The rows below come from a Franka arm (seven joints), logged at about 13 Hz.
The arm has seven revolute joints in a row. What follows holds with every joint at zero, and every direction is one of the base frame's.
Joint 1 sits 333 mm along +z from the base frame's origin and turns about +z.
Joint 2 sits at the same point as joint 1 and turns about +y.
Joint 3 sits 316 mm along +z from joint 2 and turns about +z.
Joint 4 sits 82.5 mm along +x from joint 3 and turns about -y.
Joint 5 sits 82.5 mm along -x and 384 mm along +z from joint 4 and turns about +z.
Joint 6 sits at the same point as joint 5 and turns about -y.
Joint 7 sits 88 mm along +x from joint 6 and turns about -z.
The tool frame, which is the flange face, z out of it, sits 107 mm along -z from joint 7; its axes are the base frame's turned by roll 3.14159, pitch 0 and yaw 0 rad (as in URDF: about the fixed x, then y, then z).
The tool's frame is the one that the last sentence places.
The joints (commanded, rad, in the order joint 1, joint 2, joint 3, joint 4, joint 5, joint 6, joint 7), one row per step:
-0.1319, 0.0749, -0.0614, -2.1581, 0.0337, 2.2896, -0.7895
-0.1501, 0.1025, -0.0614, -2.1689, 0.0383, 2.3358, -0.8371
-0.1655, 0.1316, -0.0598, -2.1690, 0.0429, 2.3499, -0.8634
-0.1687, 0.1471, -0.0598, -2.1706, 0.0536, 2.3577, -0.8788
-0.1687, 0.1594, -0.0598, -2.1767, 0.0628, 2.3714, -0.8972
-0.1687, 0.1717, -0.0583, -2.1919, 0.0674, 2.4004, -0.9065
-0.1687, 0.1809, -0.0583, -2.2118, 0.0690, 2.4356, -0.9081
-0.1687, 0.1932, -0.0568, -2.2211, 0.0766, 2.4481, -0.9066
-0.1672, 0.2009, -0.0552, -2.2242, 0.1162, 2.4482, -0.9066
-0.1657, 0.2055, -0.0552, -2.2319, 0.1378, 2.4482, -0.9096
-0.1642, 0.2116, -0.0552, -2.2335, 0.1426, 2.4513, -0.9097
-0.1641, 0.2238, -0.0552, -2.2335, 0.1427, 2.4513, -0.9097
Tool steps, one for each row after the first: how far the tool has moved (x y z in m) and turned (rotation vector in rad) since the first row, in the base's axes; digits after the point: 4 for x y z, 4 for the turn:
0.0004, -0.0105, -0.0157, -0.0038, -0.0083, 0.0253
0.0005, -0.0183, -0.0306, -0.0004, 0.0058, 0.0344
0.0004, -0.0201, -0.0392, 0.0076, 0.0129, 0.0392
-0.0001, -0.0200, -0.0474, 0.0130, 0.0157, 0.0508
-0.0019, -0.0190, -0.0580, 0.0136, 0.0137, 0.0571
-0.0050, -0.0187, -0.0682, 0.0109, 0.0081, 0.0561
-0.0070, -0.0175, -0.0776, 0.0172, 0.0159, 0.0498
-0.0080, -0.0156, -0.0831, 0.0452, 0.0193, 0.0233
-0.0106, -0.0142, -0.0887, 0.0615, 0.0275, 0.0113
-0.0110, -0.0133, -0.0924, 0.0649, 0.0313, 0.0089
-0.0117, -0.0132, -0.0991, 0.0670, 0.0433, 0.0086

